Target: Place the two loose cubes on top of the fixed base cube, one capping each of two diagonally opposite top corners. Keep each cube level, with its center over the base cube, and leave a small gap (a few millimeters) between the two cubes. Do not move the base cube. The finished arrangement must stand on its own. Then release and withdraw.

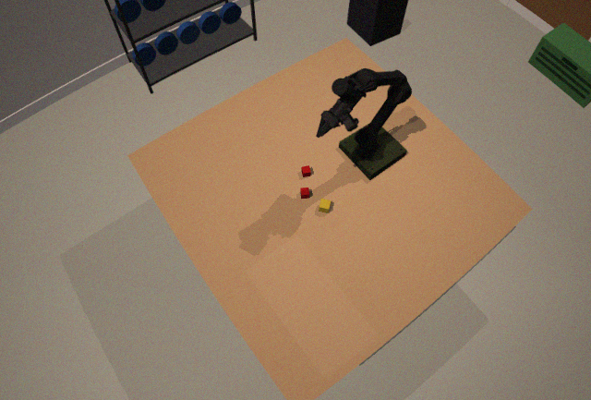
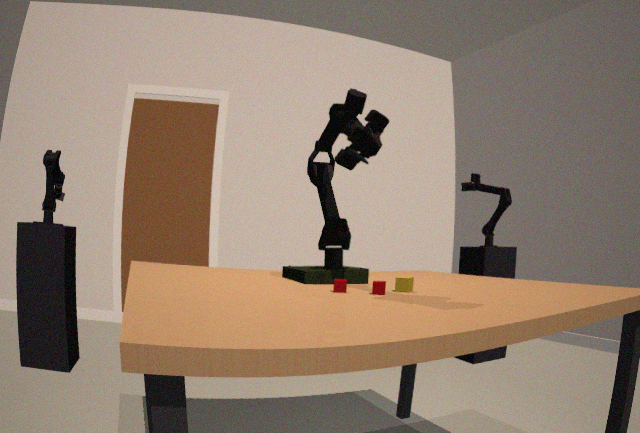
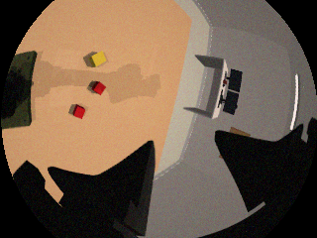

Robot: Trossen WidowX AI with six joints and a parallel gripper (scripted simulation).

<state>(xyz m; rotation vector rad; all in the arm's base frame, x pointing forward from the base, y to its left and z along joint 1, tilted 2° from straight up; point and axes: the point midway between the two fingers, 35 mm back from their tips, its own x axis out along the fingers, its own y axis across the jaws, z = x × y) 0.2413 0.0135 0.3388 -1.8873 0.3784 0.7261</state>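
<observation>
Right now my gripper tip is 2 cm short of the yellow base cube, 10 cm to the right of it and 34 cm above it.
</observation>
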